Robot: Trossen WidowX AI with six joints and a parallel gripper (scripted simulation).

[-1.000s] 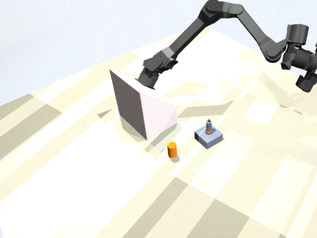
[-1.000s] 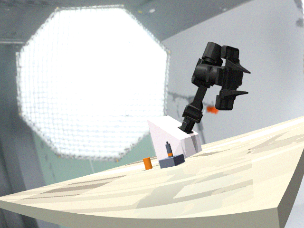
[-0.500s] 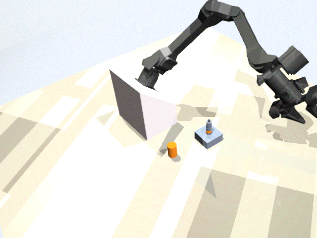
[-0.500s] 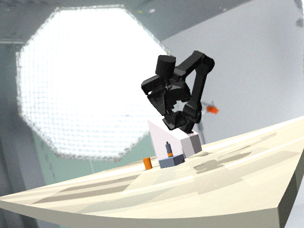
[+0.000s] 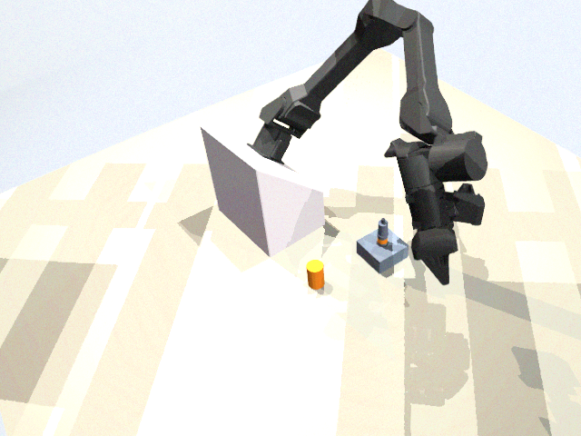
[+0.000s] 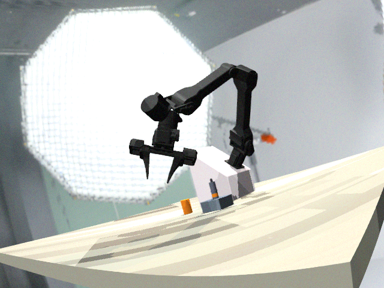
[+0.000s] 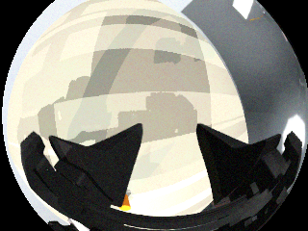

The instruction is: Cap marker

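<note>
The cap is 21 cm behind my gripper tip, 10 cm to the right of it and 10 cm below it. Round my gripper tip: holder block: 19 cm behind, 11 cm below, 4 cm to the left.
</note>
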